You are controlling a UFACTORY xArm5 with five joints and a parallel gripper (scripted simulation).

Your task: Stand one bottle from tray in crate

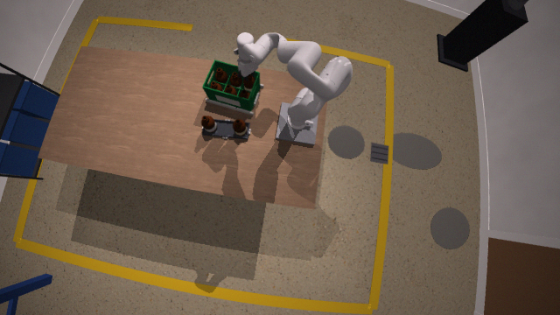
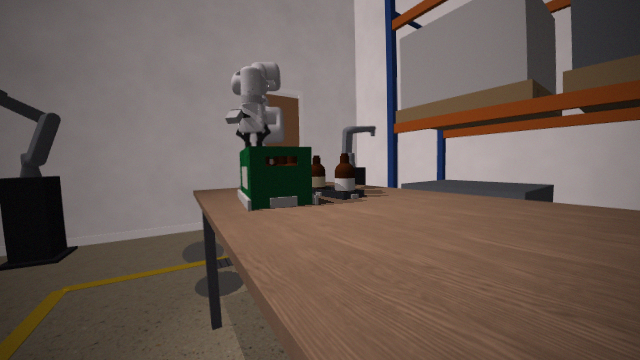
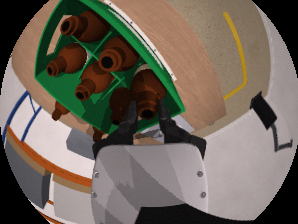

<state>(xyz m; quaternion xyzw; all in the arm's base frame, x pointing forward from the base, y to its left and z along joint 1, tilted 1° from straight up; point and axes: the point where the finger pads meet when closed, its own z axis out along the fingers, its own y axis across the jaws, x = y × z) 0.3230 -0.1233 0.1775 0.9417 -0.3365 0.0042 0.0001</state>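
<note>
The bottle lies 80 mm below my hand. Also, from my hand: tray (280 mm to the left, 180 mm below, 90 mm ahead); green crate (110 mm below, 90 mm ahead, 40 mm to the left).
</note>
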